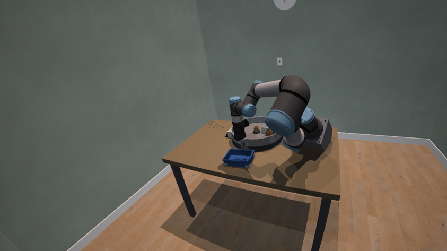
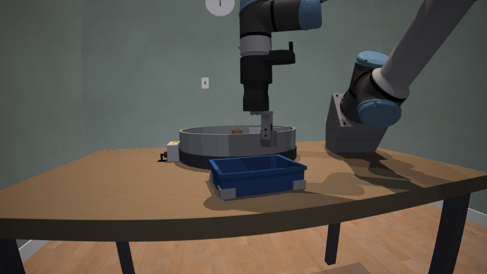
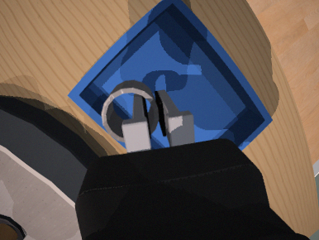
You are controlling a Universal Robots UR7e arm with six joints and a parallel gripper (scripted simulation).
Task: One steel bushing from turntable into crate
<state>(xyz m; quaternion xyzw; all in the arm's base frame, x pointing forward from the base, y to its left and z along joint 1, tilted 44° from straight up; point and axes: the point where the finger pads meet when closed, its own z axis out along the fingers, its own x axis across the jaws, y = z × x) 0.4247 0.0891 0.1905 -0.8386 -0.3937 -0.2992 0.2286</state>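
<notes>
The blue crate is 4 cm ahead of my hand, 2 cm to the left of it and 9 cm below it. Round my hand: grey round turntable 1 cm ahead, 33 cm to the right, 7 cm below.
</notes>
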